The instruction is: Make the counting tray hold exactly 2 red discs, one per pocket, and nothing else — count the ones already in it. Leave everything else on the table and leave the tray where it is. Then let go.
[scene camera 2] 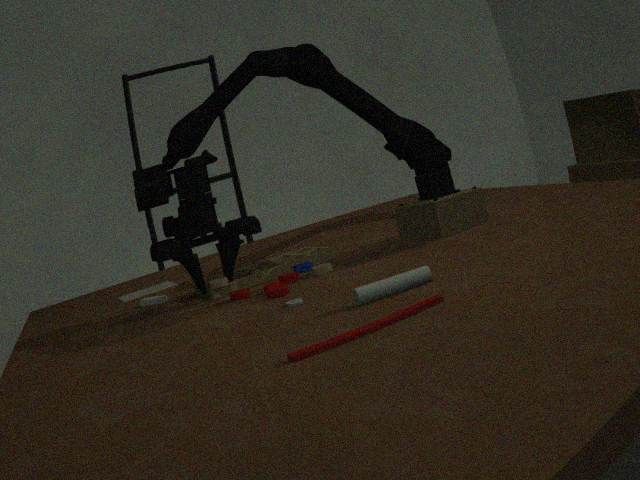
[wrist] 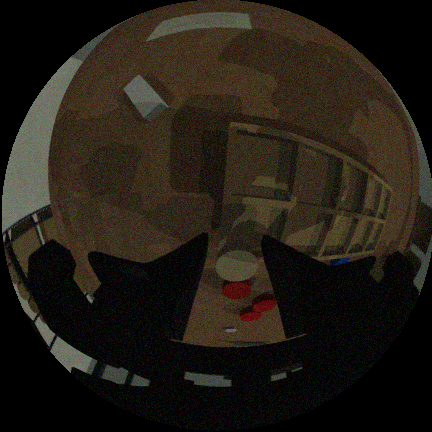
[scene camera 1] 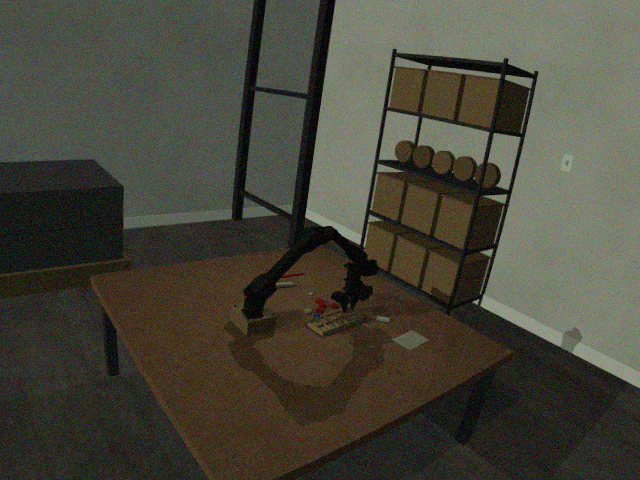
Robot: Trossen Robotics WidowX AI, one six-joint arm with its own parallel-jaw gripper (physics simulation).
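Observation:
The wooden counting tray (scene camera 1: 341,328) (wrist: 270,201) has two rows of pockets. No red disc shows in the pockets seen in the wrist view; shadow and the fingers hide parts. Several red discs (scene camera 1: 334,305) (scene camera 2: 276,289) (wrist: 236,290) lie on the table beside the tray. A blue disc (scene camera 1: 316,315) (scene camera 2: 302,267) (wrist: 340,261) lies near its long side. My gripper (scene camera 1: 348,308) (scene camera 2: 218,289) (wrist: 234,238) is partly open, low at the tray's end. A pale round piece (wrist: 236,266) shows between the fingertips, apparently ungripped; its exact height is unclear.
A white block (scene camera 1: 383,319) (scene camera 2: 154,300) (wrist: 145,97) and a paper sheet (scene camera 1: 410,339) (scene camera 2: 148,291) (wrist: 205,24) lie beyond the tray's end. A white cylinder (scene camera 2: 392,284), red rod (scene camera 2: 364,329), small white piece (scene camera 2: 294,302) and tan piece (scene camera 2: 323,268) lie on the table.

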